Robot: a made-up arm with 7 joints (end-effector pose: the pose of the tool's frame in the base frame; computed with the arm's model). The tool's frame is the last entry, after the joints.
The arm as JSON. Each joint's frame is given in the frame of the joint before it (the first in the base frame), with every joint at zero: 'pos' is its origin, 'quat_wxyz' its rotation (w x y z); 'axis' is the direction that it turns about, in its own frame. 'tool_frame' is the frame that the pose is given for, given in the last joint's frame.
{
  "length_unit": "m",
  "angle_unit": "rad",
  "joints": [
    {
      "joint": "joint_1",
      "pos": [
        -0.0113,
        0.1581,
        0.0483
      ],
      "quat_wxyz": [
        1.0,
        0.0,
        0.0,
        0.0
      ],
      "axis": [
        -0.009,
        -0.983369,
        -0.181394
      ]
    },
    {
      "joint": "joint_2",
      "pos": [
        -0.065,
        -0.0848,
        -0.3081
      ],
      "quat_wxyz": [
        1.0,
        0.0,
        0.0,
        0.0
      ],
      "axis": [
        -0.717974,
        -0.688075,
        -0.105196
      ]
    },
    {
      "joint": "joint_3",
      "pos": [
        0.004,
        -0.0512,
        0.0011
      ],
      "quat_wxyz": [
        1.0,
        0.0,
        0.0,
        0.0
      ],
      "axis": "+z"
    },
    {
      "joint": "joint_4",
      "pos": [
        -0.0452,
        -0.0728,
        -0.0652
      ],
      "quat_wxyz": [
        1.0,
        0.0,
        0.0,
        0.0
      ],
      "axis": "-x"
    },
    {
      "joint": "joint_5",
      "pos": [
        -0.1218,
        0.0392,
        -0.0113
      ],
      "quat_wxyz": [
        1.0,
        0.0,
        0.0,
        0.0
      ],
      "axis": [
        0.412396,
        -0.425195,
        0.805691
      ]
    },
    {
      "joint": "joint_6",
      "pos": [
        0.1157,
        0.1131,
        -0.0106
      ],
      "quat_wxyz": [
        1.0,
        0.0,
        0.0,
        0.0
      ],
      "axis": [
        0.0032,
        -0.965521,
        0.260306
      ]
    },
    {
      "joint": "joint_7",
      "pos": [
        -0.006,
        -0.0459,
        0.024
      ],
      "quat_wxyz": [
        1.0,
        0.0,
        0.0,
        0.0
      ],
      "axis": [
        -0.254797,
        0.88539,
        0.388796
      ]
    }
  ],
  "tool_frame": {
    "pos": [
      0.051,
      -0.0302,
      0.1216
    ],
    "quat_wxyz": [
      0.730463,
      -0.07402,
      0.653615,
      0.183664
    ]
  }
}
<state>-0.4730 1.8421 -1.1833 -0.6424 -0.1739 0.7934 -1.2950</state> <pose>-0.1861 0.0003 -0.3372 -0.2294 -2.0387 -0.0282</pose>
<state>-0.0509 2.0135 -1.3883 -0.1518 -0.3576 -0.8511 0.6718</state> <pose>-0.1375 -0.0824 -0.1480 0.5846 0.5183 0.2239</pose>
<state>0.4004 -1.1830 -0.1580 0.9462 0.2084 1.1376 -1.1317</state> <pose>-0.1508 0.0046 -0.3678 0.2363 -0.3523 0.8641</pose>
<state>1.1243 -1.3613 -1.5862 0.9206 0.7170 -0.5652 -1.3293</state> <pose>0.2266 0.1545 -0.0747 0.6023 1.1706 -0.3581</pose>
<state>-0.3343 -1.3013 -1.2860 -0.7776 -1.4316 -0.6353 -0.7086</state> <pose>-0.3298 -0.0151 -0.1491 -0.8272 -1.3560 1.3068</pose>
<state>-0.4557 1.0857 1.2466 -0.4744 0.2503 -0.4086 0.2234</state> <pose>-0.1919 0.1056 -0.1218 -1.7071 2.2058 1.0725</pose>
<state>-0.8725 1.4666 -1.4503 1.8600 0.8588 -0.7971 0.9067</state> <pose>-0.1995 -0.2162 -0.2762 -0.9985 -2.2768 1.5783</pose>
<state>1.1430 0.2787 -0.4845 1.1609 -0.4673 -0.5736 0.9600</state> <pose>0.2426 -0.1889 -0.1852 1.5346 1.3802 -0.5563</pose>
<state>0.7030 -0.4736 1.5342 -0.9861 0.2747 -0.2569 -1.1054</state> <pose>0.2593 -0.1328 -0.1999 0.4469 0.7751 2.1189</pose>
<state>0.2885 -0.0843 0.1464 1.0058 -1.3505 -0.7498 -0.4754</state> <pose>-0.0024 -0.0822 -0.2251 0.3894 0.8556 -1.7845</pose>
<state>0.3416 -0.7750 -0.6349 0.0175 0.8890 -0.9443 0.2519</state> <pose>0.0919 0.0976 -0.1998 0.3293 2.0209 1.3410</pose>
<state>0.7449 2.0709 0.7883 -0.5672 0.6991 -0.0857 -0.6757</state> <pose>-0.0813 0.1013 -0.3259 -1.6538 0.0624 -0.0314</pose>
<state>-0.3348 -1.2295 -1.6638 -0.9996 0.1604 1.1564 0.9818</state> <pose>-0.0756 -0.0299 -0.1236 0.8130 1.9960 -0.6577</pose>
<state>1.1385 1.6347 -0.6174 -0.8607 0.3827 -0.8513 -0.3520</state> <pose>0.1026 0.0682 -0.2831 -0.4362 -0.7849 -0.1852</pose>
